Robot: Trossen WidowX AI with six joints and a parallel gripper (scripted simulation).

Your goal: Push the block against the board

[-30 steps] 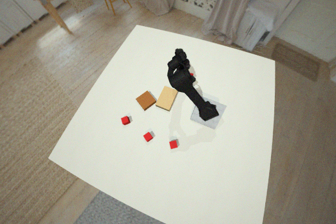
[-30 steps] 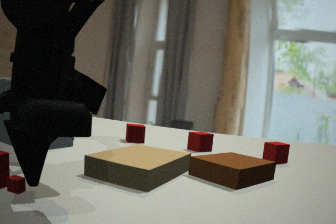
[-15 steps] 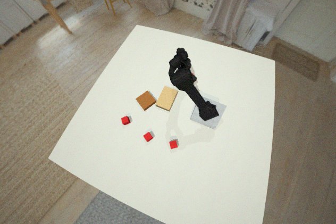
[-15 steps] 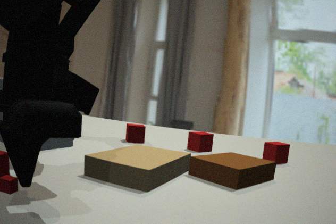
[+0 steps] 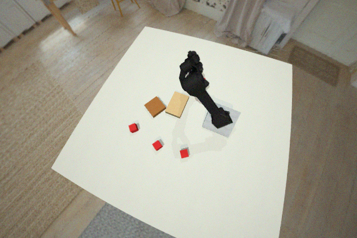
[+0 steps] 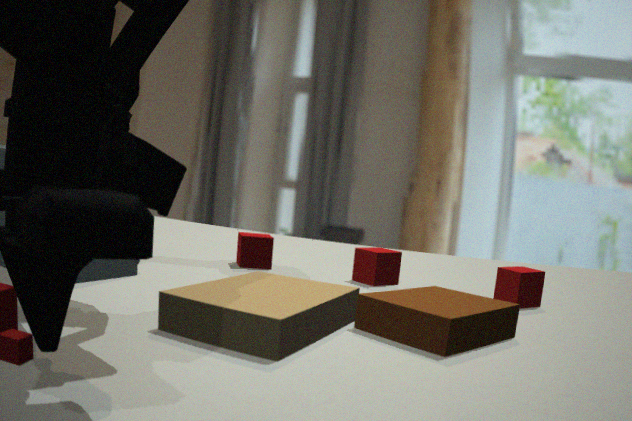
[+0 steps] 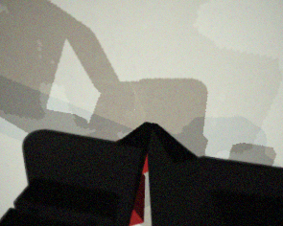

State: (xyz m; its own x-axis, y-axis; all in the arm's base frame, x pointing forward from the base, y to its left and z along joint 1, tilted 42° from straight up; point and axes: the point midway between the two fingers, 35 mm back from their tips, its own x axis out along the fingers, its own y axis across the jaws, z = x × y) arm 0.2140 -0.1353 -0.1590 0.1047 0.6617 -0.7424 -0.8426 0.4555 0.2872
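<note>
My gripper tip is 70 mm short of the tan board, 190 mm to the right of it and 10 mm below it. The rest, counted from my gripper tip: brown square block (200 mm ahead, 240 mm to the left, 10 mm above).
</note>
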